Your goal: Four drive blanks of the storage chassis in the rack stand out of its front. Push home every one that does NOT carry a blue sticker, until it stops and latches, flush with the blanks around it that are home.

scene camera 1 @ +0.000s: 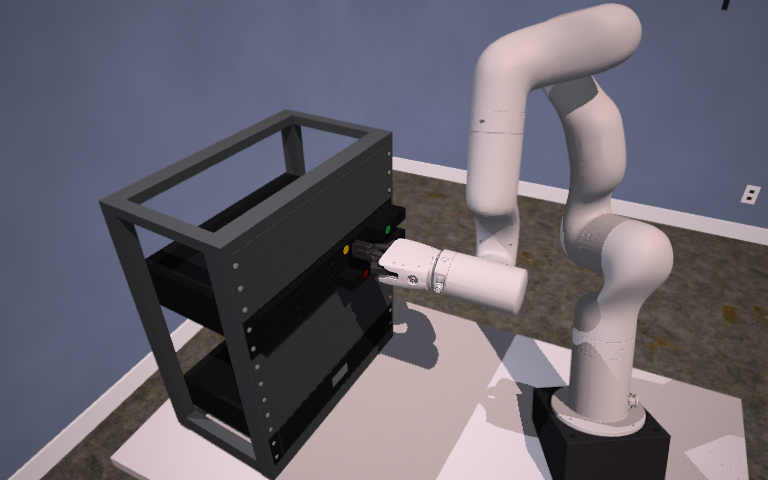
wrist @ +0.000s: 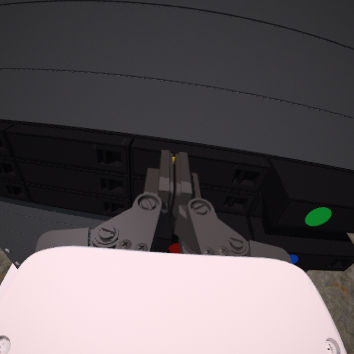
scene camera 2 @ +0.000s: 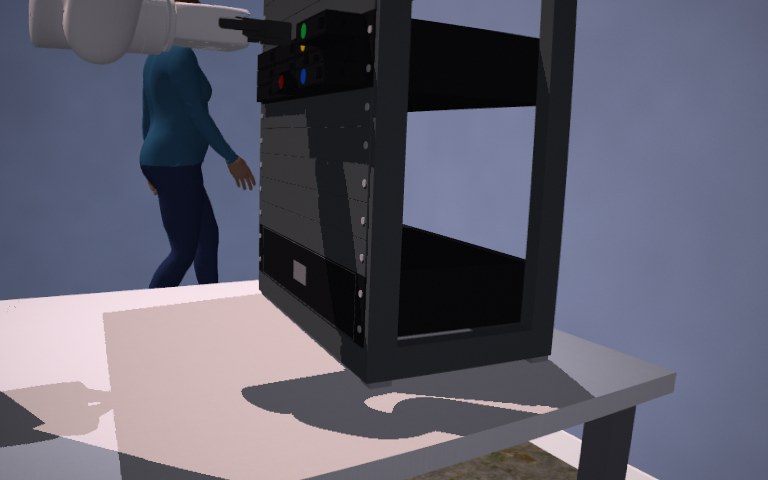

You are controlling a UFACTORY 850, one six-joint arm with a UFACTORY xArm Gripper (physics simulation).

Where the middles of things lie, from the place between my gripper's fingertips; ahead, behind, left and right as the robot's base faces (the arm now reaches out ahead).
Scene:
Now: the red-stickered blank (wrist: pixel 237 222) 70 mm below my hand, 40 mm ahead of it and 30 mm to the right of it. From my hand the other things lie so: green-stickered blank (scene camera 1: pixel 383 221) 140 mm to the right, 10 mm below; yellow-stickered blank (wrist: pixel 215 167) 70 mm ahead, 40 mm to the right, 10 mm below.

